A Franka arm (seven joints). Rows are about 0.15 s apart.
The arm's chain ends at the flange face. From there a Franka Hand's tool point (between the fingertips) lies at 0.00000 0.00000 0.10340 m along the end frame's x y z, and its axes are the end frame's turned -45 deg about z.
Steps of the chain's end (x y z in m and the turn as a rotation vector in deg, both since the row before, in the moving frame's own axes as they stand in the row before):
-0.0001, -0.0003, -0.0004, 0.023, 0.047, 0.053
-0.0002, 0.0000, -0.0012, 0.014, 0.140, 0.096
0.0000, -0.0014, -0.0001, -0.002, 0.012, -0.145
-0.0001, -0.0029, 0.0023, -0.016, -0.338, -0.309
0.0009, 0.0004, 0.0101, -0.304, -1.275, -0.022
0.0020, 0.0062, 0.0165, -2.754, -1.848, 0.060
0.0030, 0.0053, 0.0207, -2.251, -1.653, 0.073
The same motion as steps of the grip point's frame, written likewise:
0.0002, -0.0003, -0.0004, -0.017, 0.049, 0.053
0.0001, 0.0000, -0.0012, -0.089, 0.109, 0.096
0.0010, -0.0010, -0.0001, -0.010, 0.007, -0.145
0.0015, -0.0025, 0.0023, 0.228, -0.250, -0.309
-0.0017, -0.0003, 0.0101, 0.687, -1.117, -0.022
-0.0088, 0.0070, 0.0163, -0.641, -3.254, 0.060
-0.0066, 0.0066, 0.0206, -0.423, -2.761, 0.073

